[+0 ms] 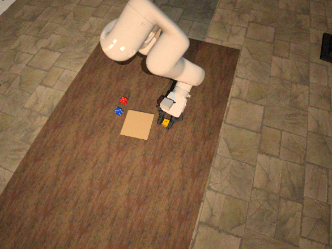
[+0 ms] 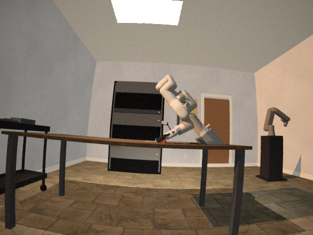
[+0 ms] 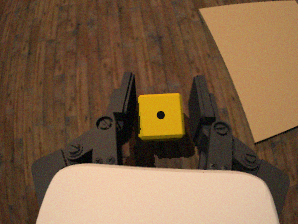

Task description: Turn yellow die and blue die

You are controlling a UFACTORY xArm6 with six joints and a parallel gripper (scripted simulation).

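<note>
Right now my hand is 1 cm past the yellow die and 1 cm above it. From my hand the other things lie so: red die: 26 cm to the right, 3 cm behind, 1 cm below; then tan mat: 13 cm to the right, 5 cm ahead, 2 cm below; then blue die: 25 cm to the right, 4 cm ahead, 1 cm below.
</note>
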